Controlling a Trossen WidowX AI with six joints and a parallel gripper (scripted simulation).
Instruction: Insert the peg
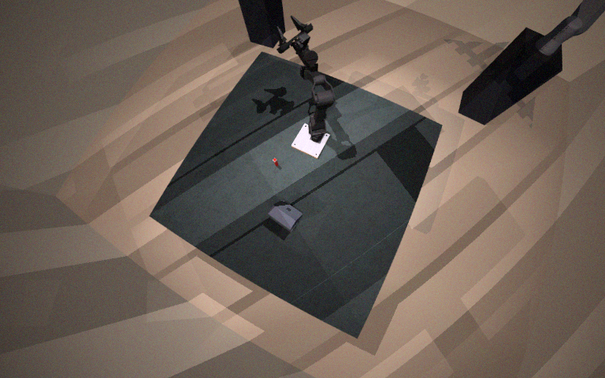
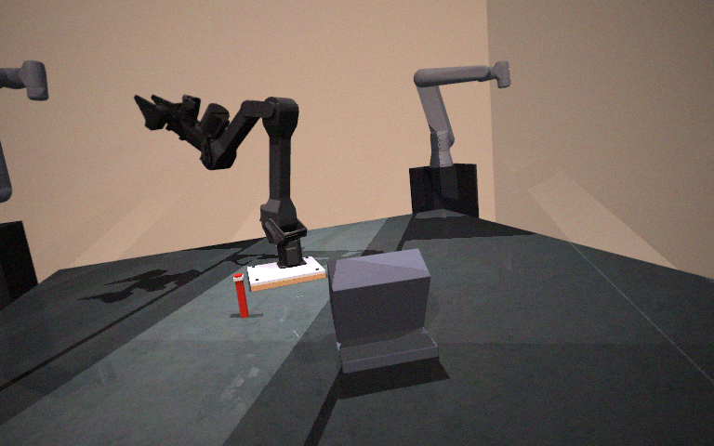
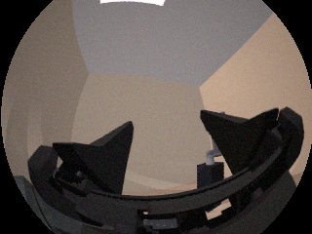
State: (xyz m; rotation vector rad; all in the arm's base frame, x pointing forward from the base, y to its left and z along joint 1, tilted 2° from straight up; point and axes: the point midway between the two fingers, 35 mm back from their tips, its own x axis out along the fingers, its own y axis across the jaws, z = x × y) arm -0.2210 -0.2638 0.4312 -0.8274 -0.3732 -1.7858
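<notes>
Now: the red peg 49 cm ahead of my gripper tip, 40 cm below it and 15 cm to the left of it. Also, from my gripper tip: grey sloped panel block 71 cm ahead, 39 cm below, 33 cm to the left.
</notes>
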